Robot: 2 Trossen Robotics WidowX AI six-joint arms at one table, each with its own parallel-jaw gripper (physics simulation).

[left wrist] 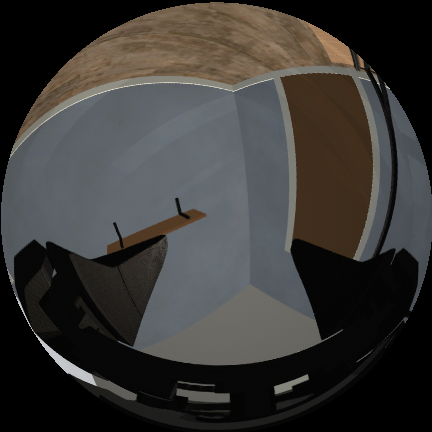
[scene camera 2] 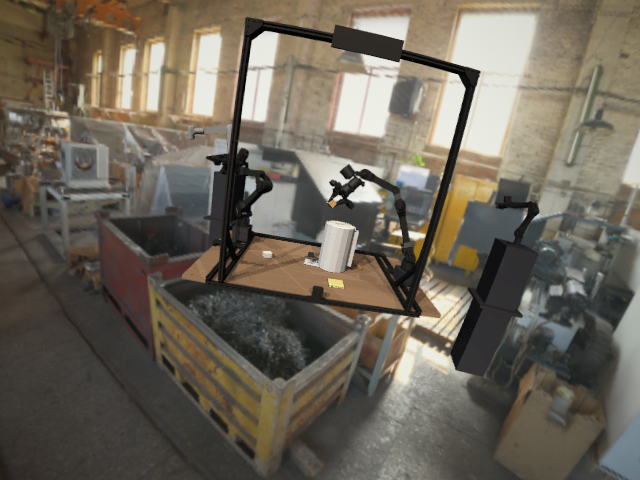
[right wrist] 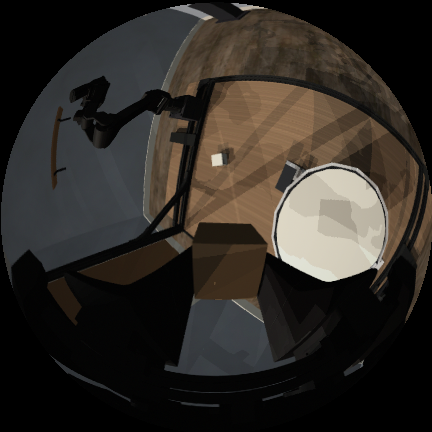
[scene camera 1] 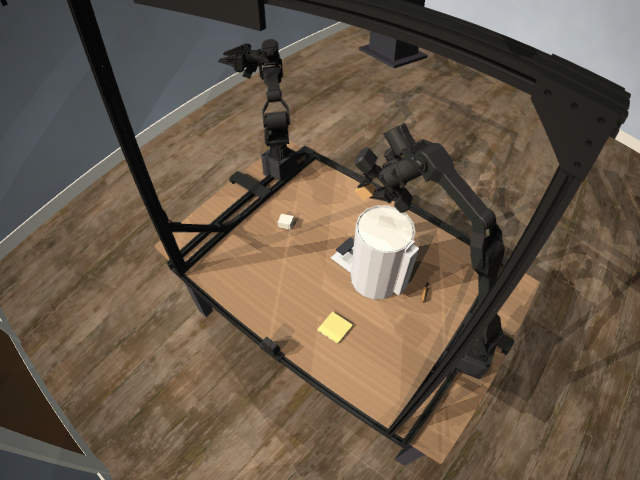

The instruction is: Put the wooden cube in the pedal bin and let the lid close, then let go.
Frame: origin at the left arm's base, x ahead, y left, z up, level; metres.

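Where they show: left gripper, fingertip midpoint: (left wrist: 232, 244) (scene camera 2: 209, 156) (scene camera 1: 220, 57); right gripper, fingertip midpoint: (scene camera 2: 330, 204) (right wrist: 224, 251) (scene camera 1: 362, 191); left arm's base, origin of the base link: (scene camera 2: 242, 225) (right wrist: 177, 105) (scene camera 1: 278, 153); right arm's base, origin of the base link: (scene camera 2: 406, 269) (scene camera 1: 479, 349).
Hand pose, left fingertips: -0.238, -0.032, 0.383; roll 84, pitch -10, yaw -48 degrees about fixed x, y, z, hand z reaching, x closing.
Things, the pixels of their top centre, and the offset from my left fingertips, as dx, dy, dz. Level surfaces: height alone.
- wooden cube, middle of its top: (right wrist: 193, 280) (scene camera 1: 366, 182) (scene camera 2: 332, 198) +0.743, -0.135, -0.095
- white pedal bin, middle of its top: (scene camera 1: 386, 227) (scene camera 2: 340, 224) +0.817, -0.124, -0.231
- dark pedal, middle of its top: (right wrist: 285, 178) (scene camera 1: 346, 245) (scene camera 2: 310, 254) +0.684, -0.117, -0.436
- small white block, middle of its top: (right wrist: 216, 159) (scene camera 1: 285, 219) (scene camera 2: 267, 252) +0.439, -0.149, -0.459
- yellow pad, middle of its top: (scene camera 1: 335, 327) (scene camera 2: 335, 282) +0.829, -0.354, -0.477
- thin orange-brown item, middle of its top: (scene camera 1: 424, 293) +0.982, -0.089, -0.463
- table, its level: dz -0.487
The wooden cube (scene camera 1: 364, 192) (scene camera 2: 331, 204) (right wrist: 229, 272) is between the fingers of my right gripper (scene camera 1: 370, 191) (scene camera 2: 333, 202) (right wrist: 224, 251), which is shut on it in the air, higher than the bin and beside its top. The white pedal bin (scene camera 1: 374, 271) (scene camera 2: 336, 249) stands upright on the table. Its round lid (scene camera 1: 385, 229) (right wrist: 330, 250) is closed. The dark pedal (scene camera 1: 345, 246) (scene camera 2: 311, 255) (right wrist: 287, 176) is at the bin's foot, apart from both grippers. My left gripper (scene camera 1: 224, 57) (left wrist: 232, 244) is open and empty, raised far from the bin.
A small white block (scene camera 1: 285, 221) (scene camera 2: 267, 254) (right wrist: 217, 160) lies left of the bin. A yellow pad (scene camera 1: 335, 327) (scene camera 2: 335, 283) lies in front of it, and a thin orange-brown item (scene camera 1: 424, 292) lies to its right. A black frame (scene camera 1: 124, 139) (scene camera 2: 447, 170) surrounds the table (scene camera 1: 248, 286).
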